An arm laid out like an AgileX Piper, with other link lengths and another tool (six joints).
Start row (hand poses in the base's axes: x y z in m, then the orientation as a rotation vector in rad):
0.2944, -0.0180, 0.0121, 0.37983, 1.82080, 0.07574
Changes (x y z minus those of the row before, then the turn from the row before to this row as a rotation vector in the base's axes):
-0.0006, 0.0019, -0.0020, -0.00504, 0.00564, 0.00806
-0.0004, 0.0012, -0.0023, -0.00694, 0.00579, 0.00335
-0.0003, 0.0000, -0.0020, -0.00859, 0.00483, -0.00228
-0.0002, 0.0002, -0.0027, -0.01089, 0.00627, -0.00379
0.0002, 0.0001, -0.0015, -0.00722, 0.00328, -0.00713
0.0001, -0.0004, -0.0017, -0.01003, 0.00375, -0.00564
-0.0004, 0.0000, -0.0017, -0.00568, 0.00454, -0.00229
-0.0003, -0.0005, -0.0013, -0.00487, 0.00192, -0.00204
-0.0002, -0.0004, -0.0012, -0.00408, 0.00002, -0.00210
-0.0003, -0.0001, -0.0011, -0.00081, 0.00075, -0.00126
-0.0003, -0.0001, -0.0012, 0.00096, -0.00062, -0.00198
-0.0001, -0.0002, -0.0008, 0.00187, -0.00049, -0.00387
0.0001, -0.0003, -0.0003, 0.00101, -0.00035, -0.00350
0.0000, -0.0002, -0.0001, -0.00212, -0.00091, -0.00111
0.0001, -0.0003, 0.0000, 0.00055, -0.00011, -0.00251
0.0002, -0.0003, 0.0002, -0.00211, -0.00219, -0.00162
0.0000, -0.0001, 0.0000, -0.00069, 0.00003, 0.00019
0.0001, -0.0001, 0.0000, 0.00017, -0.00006, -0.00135
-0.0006, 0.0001, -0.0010, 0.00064, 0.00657, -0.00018
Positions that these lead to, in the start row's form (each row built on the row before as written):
0.2938, -0.0161, 0.0101, 0.36950, 1.82786, 0.07573
0.2934, -0.0149, 0.0078, 0.36212, 1.83407, 0.07068
0.2931, -0.0149, 0.0058, 0.35863, 1.83818, 0.06038
0.2929, -0.0147, 0.0031, 0.35503, 1.84333, 0.04667
0.2931, -0.0146, 0.0016, 0.35681, 1.84498, 0.03454
0.2932, -0.0150, -0.0001, 0.35528, 1.84721, 0.02075
0.2928, -0.0150, -0.0018, 0.35374, 1.85100, 0.01313
0.2925, -0.0155, -0.0031, 0.35236, 1.85228, 0.00689
0.2923, -0.0159, -0.0043, 0.35147, 1.85170, 0.00167
0.2920, -0.0160, -0.0054, 0.35212, 1.85217, -0.00007
0.2917, -0.0161, -0.0066, 0.35459, 1.85126, -0.00043
0.2916, -0.0163, -0.0074, 0.35944, 1.85020, -0.00126
0.2917, -0.0166, -0.0077, 0.36336, 1.84928, -0.00266
0.2917, -0.0168, -0.0078, 0.36286, 1.84805, -0.00521
0.2918, -0.0171, -0.0078, 0.36556, 1.84752, -0.00640
0.2920, -0.0174, -0.0076, 0.36546, 1.84493, -0.00906
0.2920, -0.0175, -0.0076, 0.36480, 1.84495, -0.00957
0.2921, -0.0176, -0.0076, 0.36616, 1.84466, -0.01033
0.2915, -0.0175, -0.0086, 0.36713, 1.85116, -0.01108

